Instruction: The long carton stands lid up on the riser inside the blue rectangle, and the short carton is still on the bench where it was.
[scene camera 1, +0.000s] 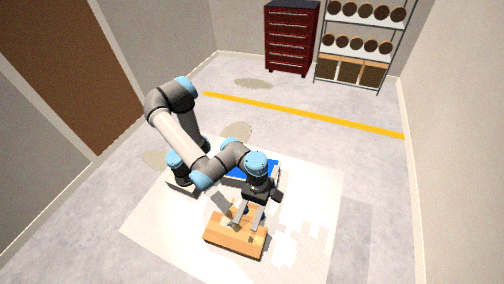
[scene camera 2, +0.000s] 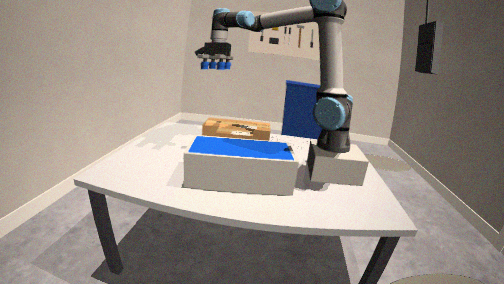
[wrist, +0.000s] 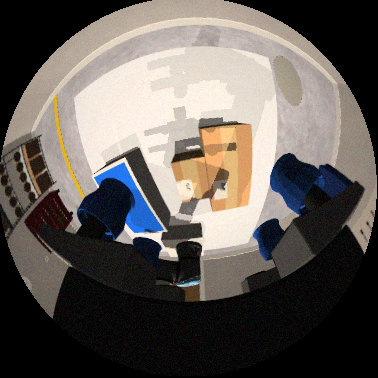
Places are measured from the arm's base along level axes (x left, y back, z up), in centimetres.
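Pixels of known places: hand, its tool point: (scene camera 2: 216, 69) (wrist: 206, 221); arm's base, origin of its link: (scene camera 1: 186, 176) (scene camera 2: 333, 147) (wrist: 188, 247).
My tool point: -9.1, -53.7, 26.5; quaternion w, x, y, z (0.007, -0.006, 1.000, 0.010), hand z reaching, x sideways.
For each thing: its top centre in the pictures, then the offset to it from my tool point, as dx, dy, dz. Level surfaces: height alone.
- long carton, centre of its top: (wrist: 230, 173) (scene camera 2: 237, 123) (scene camera 1: 234, 233) -11.1, +10.0, -26.6
- bench, height of its surface: dz -36.6
- short carton, centre of its top: (wrist: 191, 181) (scene camera 2: 235, 130) (scene camera 1: 242, 209) +2.1, +11.2, -26.6
- blue rectangle, centre of its top: (scene camera 2: 241, 147) (wrist: 128, 206) (scene camera 1: 250, 167) +28.6, +17.6, -24.6
- riser, centre of its top: (scene camera 2: 241, 147) (wrist: 128, 206) (scene camera 1: 250, 167) +28.6, +17.6, -24.6
The long carton (scene camera 1: 234, 241) (scene camera 2: 212, 125) (wrist: 241, 167) lies flat on the bench (scene camera 1: 165, 220) (scene camera 2: 135, 175), with its taped face up. The short carton (scene camera 1: 254, 209) (scene camera 2: 242, 133) (wrist: 191, 172) is on the bench right beside it, partly hidden by the tool in scene camera 1. The blue rectangle (scene camera 1: 237, 172) (scene camera 2: 240, 147) (wrist: 142, 210) covers the top of the riser (scene camera 2: 240, 175) (wrist: 153, 186), and no carton is on it. My gripper (scene camera 1: 254, 213) (scene camera 2: 216, 65) (wrist: 202, 220) is open; its blue cups are empty and hang high above the cartons' side of the bench.
The arm's base stands on a pale block (scene camera 2: 337, 167) beside the riser. Shadows of the arm and tool fall across the bench and cartons. A red drawer cabinet (scene camera 1: 290, 37) and a shelf rack stand far off by the wall. A blue panel (scene camera 2: 301, 110) stands behind the bench.
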